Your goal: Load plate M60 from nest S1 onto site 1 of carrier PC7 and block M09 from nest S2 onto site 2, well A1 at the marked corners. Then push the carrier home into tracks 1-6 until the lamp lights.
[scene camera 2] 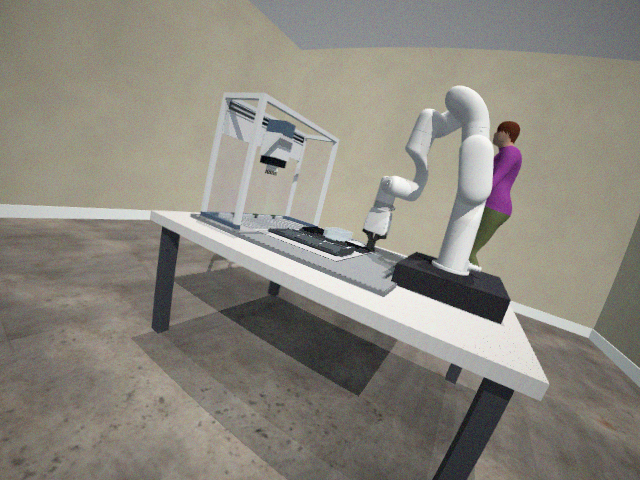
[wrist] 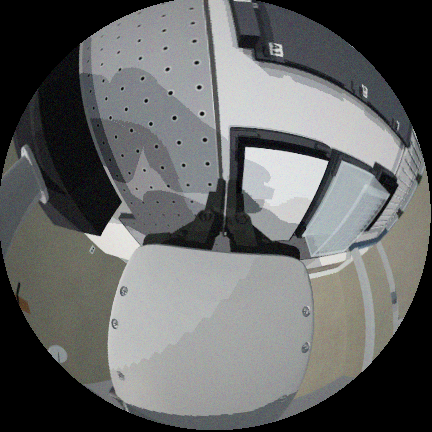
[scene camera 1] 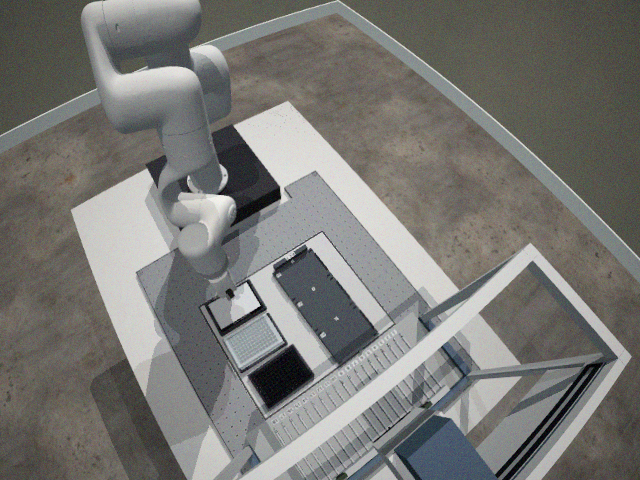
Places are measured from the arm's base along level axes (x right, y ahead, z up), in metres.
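Where they show: gripper, fingertip midpoint: (scene camera 2: 369, 249) (wrist: 226, 191); arm's base at its link origin: (scene camera 2: 449, 268) (scene camera 1: 208, 179).
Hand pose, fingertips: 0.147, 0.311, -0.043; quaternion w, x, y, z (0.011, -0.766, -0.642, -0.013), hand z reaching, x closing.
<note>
Things, the pixels of their top centre, and the offset from my fingertips, as dx, dy, dz. "spot": a spot on its surface instead. Level surfaces: height alone.
- empty black-framed nest at its top centre: (wrist: 274, 202) (scene camera 1: 234, 306) (scene camera 2: 359, 245) +0.019, +0.050, +0.001
- clear plate at its top centre: (wrist: 352, 228) (scene camera 1: 252, 340) (scene camera 2: 339, 229) +0.037, +0.160, +0.036
- black block at its top centre: (wrist: 376, 209) (scene camera 1: 280, 375) (scene camera 2: 316, 229) +0.040, +0.269, +0.009
- dark grey carrier at its top centre: (scene camera 1: 324, 300) (scene camera 2: 311, 235) -0.170, +0.198, +0.013
- ribbed track deck at its surface level: dz -0.017
- white-framed gantry at a spot on its surface: (scene camera 1: 529, 253) spot: -0.340, +0.418, +0.463
- blue head at a spot on its surface: (scene camera 1: 444, 449) spot: -0.059, +0.492, +0.443
- perforated grey plate at its surface level: dz -0.017
My gripper (scene camera 1: 230, 294) (scene camera 2: 371, 248) (wrist: 226, 191) is shut and empty, its fingertips pointing down low by the edge of an empty black-framed nest (scene camera 1: 244, 321) (wrist: 280, 137) with a pale floor. A clear plate (scene camera 1: 254, 339) (scene camera 2: 338, 234) (wrist: 340, 207) lies in the middle of the row. A black block (scene camera 1: 281, 377) lies at the row's far end, with dark wells. I cannot read the nest labels. The dark grey carrier (scene camera 1: 326, 305) (scene camera 2: 310, 241) (wrist: 320, 42) lies beside the row with both sites bare; an A1 mark shows in the wrist view. The lamp cannot be made out.
The ribbed track deck (scene camera 1: 309, 419) lies past the carrier's far end, under a white-framed gantry (scene camera 1: 529, 253) (scene camera 2: 262, 116) with a blue head (scene camera 1: 444, 449) (scene camera 2: 280, 127). A perforated grey plate (scene camera 1: 356, 253) (wrist: 172, 117) surrounds the white area. A person (scene camera 2: 506, 178) stands behind the arm.
</note>
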